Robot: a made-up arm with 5 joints. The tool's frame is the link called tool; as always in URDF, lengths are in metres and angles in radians. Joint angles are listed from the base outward. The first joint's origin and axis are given. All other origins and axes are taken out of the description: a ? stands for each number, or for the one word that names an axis. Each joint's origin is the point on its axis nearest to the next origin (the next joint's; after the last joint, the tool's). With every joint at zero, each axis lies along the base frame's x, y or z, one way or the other. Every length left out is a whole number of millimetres.
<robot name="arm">
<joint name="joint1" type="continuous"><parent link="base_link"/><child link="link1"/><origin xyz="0.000 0.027 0.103"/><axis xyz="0 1 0"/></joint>
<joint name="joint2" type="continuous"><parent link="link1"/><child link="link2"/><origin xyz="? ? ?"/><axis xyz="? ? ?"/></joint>
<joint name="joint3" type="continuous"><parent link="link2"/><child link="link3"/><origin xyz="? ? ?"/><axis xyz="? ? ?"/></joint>
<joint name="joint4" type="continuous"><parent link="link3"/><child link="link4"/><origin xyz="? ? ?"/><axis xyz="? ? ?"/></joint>
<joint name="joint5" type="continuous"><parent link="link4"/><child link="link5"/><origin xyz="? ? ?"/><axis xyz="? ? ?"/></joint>
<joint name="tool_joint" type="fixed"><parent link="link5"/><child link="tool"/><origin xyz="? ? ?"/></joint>
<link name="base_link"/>
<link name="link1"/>
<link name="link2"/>
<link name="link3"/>
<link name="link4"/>
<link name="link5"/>
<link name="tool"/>
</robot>
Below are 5 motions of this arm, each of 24 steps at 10 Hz.
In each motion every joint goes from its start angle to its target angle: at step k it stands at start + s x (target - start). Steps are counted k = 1, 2, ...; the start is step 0. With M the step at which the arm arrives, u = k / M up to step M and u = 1 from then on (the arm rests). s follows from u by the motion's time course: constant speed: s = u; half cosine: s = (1 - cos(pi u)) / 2; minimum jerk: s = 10 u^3 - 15 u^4 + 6 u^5.
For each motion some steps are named. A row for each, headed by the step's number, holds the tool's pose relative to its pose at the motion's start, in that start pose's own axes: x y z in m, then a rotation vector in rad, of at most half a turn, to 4 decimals.
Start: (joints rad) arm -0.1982 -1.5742 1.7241 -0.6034 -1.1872
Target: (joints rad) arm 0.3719 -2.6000 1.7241 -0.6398 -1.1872
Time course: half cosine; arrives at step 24
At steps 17, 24:
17: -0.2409 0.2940 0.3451 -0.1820 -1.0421 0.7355
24: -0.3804 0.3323 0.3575 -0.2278 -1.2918 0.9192

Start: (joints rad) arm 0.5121 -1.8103 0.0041 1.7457 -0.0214
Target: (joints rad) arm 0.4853 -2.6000 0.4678 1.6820 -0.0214
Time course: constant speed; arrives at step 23
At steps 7, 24:
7: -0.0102 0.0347 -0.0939 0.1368 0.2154 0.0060
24: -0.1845 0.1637 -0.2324 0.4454 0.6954 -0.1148

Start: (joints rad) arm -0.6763 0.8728 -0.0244 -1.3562 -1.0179
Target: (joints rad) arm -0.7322 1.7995 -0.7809 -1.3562 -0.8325
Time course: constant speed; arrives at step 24
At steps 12, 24:
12: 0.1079 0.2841 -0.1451 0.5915 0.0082 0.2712
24: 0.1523 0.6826 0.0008 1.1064 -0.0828 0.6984

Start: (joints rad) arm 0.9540 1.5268 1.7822 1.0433 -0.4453
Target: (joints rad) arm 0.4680 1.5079 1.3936 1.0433 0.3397
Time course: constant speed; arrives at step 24
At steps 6, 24:
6: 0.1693 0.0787 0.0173 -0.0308 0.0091 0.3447
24: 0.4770 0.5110 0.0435 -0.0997 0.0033 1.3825

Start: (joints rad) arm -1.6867 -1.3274 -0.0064 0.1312 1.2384
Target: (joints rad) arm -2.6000 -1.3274 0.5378 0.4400 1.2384
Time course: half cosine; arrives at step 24
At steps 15, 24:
15: -0.1525 0.2776 0.1859 -0.3273 -0.3197 -0.3233
24: -0.1805 0.3983 0.1743 -0.4384 -0.5407 -0.4087

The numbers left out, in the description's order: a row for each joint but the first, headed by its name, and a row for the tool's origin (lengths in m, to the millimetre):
joint2: xyz 0.024 0.000 -0.242, axis 0 -1 0
joint3: xyz 0.182 0.000 0.190, axis 0 0 -1
joint4: xyz -0.048 -0.507 0.000, axis 0 1 0
joint5: xyz 0.043 0.000 -0.122, axis 0 0 1
tool: xyz 0.113 -0.286 0.000

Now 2 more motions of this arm.
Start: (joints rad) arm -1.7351 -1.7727 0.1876 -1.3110 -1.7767
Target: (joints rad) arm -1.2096 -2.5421 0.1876 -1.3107 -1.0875
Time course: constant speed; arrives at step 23
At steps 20, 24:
20: 0.1850 -0.0535 -0.0004 -1.1337 0.0511 0.7381
24: 0.2057 -0.0617 -0.0115 -1.3094 0.1181 0.8236

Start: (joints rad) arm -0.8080 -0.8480 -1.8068 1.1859 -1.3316
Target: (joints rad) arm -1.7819 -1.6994 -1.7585 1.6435 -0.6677
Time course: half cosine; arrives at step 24
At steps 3, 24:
3: 0.0069 -0.0111 0.0060 -0.0179 0.0047 0.0204
24: 0.0467 -0.2389 0.1281 -0.3946 0.2888 0.5238

